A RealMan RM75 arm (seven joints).
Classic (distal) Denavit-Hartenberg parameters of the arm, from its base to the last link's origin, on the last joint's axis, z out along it. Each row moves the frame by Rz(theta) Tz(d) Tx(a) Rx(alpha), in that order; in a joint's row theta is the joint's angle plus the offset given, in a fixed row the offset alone. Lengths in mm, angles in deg.
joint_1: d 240.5  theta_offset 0  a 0  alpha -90
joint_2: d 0  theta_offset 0  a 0  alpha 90
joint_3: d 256  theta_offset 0  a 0  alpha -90
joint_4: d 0  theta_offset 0  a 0  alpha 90
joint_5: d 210  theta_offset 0  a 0  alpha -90
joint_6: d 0  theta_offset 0  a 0  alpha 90
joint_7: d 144  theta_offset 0  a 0  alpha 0
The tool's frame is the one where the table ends.
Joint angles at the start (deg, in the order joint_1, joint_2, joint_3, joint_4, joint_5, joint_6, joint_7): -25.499, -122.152, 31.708, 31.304, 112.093, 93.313, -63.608
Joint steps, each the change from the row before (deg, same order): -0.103, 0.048, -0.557, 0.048, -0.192, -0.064, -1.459; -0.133, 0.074, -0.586, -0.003, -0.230, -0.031, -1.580; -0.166, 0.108, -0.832, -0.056, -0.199, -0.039, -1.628; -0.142, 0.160, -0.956, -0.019, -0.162, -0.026, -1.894; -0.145, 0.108, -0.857, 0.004, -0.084, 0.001, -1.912
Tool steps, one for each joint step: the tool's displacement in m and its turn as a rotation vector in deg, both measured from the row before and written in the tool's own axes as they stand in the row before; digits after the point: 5 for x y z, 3 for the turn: 0.00151, -0.00181, -0.00087, 0.565, 0.442, -1.379; 0.00177, -0.00185, -0.00086, 0.539, 0.524, -1.511; 0.00206, -0.00228, -0.00126, 0.689, 0.656, -1.600; 0.00229, -0.00263, -0.00194, 0.793, 0.691, -1.834; 0.00207, -0.00207, -0.00144, 0.619, 0.611, -1.851
